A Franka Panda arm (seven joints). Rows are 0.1 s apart.
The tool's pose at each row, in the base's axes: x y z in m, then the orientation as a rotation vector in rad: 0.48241, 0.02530, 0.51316, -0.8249, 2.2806, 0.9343; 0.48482, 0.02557, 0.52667, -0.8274, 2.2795, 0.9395; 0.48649, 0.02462, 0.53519, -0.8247, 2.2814, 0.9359; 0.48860, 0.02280, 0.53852, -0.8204, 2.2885, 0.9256; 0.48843, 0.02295, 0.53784, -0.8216, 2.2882, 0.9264; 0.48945, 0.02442, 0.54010, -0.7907, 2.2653, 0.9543; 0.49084, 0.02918, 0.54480, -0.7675, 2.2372, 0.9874; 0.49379, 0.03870, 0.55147, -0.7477, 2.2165, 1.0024; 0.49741, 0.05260, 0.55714, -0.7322, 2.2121, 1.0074; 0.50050, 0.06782, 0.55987, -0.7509, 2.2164, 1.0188; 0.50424, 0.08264, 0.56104, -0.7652, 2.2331, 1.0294; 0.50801, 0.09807, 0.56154, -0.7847, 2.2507, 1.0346; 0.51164, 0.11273, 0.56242, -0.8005, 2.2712, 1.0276
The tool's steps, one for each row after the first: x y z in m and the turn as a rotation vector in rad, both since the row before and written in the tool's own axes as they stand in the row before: -0.01069, 0.00416, -0.00754, -0.0045, 0.0004, -0.0003; -0.00647, 0.00190, -0.00556, 0.0034, 0.0002, 0.0013; -0.00302, -0.00112, -0.00291, 0.0088, 0.0035, 0.0026; 0.00051, -0.00008, 0.00049, -0.0009, 0.0003, -0.0005; -0.00267, 0.00109, -0.00006, -0.0124, -0.0326, 0.0143; -0.00554, 0.00382, 0.00118, -0.0189, -0.0326, 0.0097; -0.00915, 0.00635, 0.00446, -0.0067, -0.0256, 0.0057; -0.00982, 0.00789, 0.00893, 0.0005, -0.0107, 0.0079; -0.00755, 0.00770, 0.01151, -0.0131, 0.0132, -0.0040; -0.00698, 0.00612, 0.01220, -0.0102, 0.0211, 0.0041; -0.00693, 0.00601, 0.01298, -0.0077, 0.0240, 0.0001; -0.00718, 0.00578, 0.01199, 0.0022, 0.0238, -0.0004
